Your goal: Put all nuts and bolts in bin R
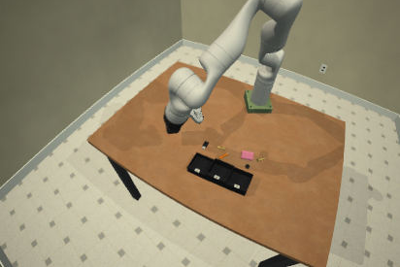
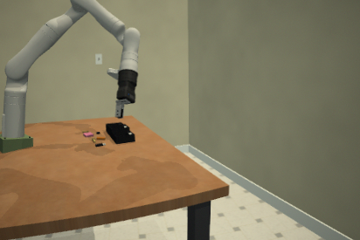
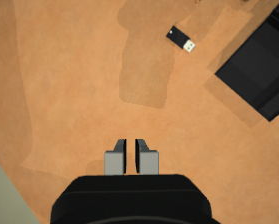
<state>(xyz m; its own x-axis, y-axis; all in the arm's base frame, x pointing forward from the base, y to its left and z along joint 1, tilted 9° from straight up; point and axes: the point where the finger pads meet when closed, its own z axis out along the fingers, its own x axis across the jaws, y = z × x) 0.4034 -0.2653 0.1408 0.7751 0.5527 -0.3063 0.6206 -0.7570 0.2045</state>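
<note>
Right now my hand is 50 mm short of the black bin tray, 210 mm to the right of it and 120 mm above it. Also, from my hand: black USB stick (60 mm behind, 100 mm to the left, 140 mm below); pink eraser (80 mm behind, 290 mm to the left, 140 mm below); orange marker (40 mm behind, 190 mm to the left, 140 mm below).
</note>
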